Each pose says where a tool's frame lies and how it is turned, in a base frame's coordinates. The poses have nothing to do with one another.
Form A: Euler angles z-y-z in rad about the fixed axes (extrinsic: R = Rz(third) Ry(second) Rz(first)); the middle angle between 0 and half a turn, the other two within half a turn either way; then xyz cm.
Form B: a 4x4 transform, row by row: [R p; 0 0 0 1], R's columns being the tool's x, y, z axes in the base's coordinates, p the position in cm. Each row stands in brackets. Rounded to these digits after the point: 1 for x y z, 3 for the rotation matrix.
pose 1, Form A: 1.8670 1.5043 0.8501 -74.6 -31.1 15.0
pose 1, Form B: [[-0.731 0.177 0.658 -74.6], [0.617 -0.240 0.750 -31.1], [0.291 0.954 0.066 15.0], [0 0 0 1]]
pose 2, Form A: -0.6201 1.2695 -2.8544 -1.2 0.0 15.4
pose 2, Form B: [[-0.396 0.065 -0.916 -1.2], [0.489 -0.829 -0.271 0.0], [-0.777 -0.555 0.297 15.4], [0 0 0 1]]
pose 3, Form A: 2.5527 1.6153 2.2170 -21.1 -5.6 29.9
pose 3, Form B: [[-0.466 0.649 -0.602 -21.1], [-0.305 0.520 0.798 -5.6], [0.831 0.555 -0.044 29.9], [0 0 0 1]]
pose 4, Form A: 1.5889 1.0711 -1.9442 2.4 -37.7 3.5
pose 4, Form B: [[0.934 0.158 -0.320 2.4], [-0.357 0.453 -0.817 -37.7], [0.016 0.878 0.479 3.5], [0 0 0 1]]
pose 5, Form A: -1.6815 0.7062 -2.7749 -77.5 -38.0 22.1
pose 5, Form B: [[-0.278 -0.746 -0.606 -77.5], [0.958 -0.168 -0.233 -38.0], [0.072 -0.645 0.761 22.1], [0 0 0 1]]
